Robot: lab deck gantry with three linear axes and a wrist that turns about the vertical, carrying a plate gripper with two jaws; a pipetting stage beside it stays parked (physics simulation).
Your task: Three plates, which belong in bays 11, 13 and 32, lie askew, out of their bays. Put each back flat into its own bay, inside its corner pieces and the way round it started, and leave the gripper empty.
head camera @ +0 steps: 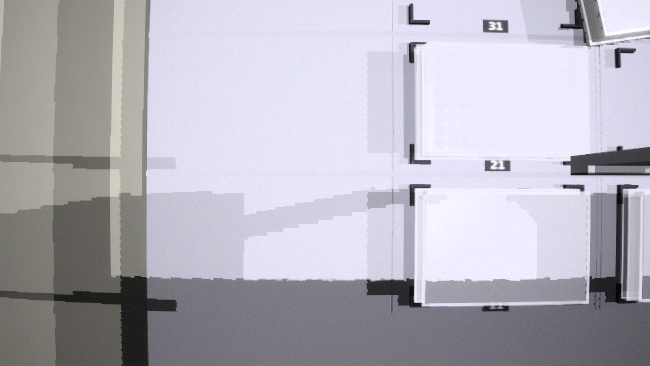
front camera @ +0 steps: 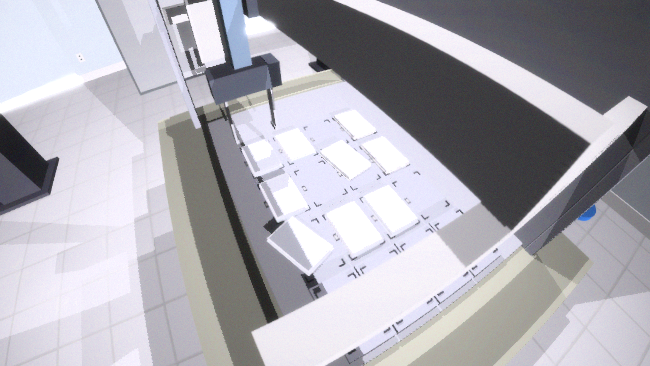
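Seen in the pictures: gripper, fingertip midpoint: (head camera: 606, 283) (front camera: 255, 133); robot's base, link origin: (head camera: 413, 301) (front camera: 241, 150).
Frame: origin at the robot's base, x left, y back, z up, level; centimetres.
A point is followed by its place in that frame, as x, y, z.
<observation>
My gripper (front camera: 253, 124) @[4.3, -6.4, 9.5] is open and empty, its two jaws hanging above the deck's far left end. A dark bar (head camera: 612, 161) at the right edge of the head view looks like part of one jaw. The bay 11 plate (front camera: 262, 157) @[4.3, -7.8, 1.4] (head camera: 505, 245) @[4.5, -6.2, 1.4] lies flat and square inside its corner pieces. Its way round cannot be told. The bay 13 plate (front camera: 300, 245) @[2.0, -38.0, 1.5] lies askew at the near left. The bay 32 plate (front camera: 346, 159) @[24.8, -20.2, 1.5] lies turned in the middle; a corner of this tilted plate (head camera: 627, 17) @[21.3, -15.6, 1.7] shows at the top right of the head view.
The bay 21 plate (front camera: 295, 144) @[14.9, -7.4, 1.4] (head camera: 502, 102) @[14.8, -6.0, 1.4] and bay 12 plate (front camera: 285, 197) @[4.5, -24.2, 1.4] (head camera: 642, 245) @[4.4, -16.8, 1.4] stand beside bay 11. Other plates (front camera: 355, 229) @[14.8, -40.3, 1.4] (front camera: 391, 210) @[25.3, -40.2, 1.4] (front camera: 385, 154) @[35.9, -23.7, 1.4] (front camera: 354, 124) @[35.7, -7.6, 1.4] stand in further bays. The gantry's long beam (front camera: 425, 85) crosses above the deck's right side.
</observation>
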